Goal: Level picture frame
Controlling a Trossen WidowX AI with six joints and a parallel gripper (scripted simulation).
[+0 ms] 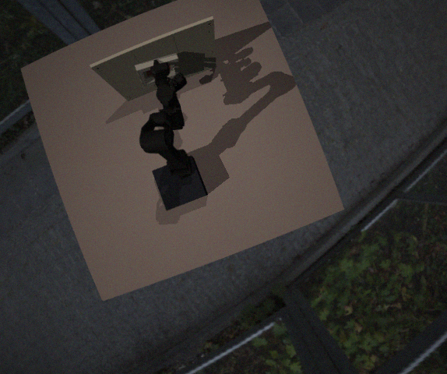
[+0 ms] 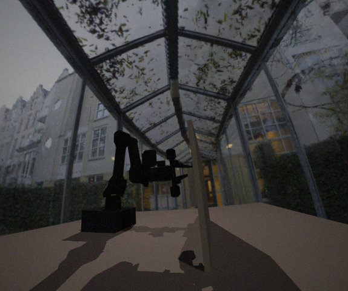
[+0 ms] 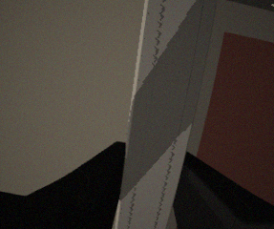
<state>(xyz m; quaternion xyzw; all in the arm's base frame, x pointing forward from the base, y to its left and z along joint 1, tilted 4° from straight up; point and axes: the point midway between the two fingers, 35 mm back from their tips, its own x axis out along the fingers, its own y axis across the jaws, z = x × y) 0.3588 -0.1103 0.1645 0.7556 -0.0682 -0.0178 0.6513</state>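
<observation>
The picture frame is 10 mm to the left of my gripper tip and 50 mm below it. From my gripper tip the other things lie so: wall panel (10 mm ahead, 20 mm to the right, 70 mm below).
</observation>
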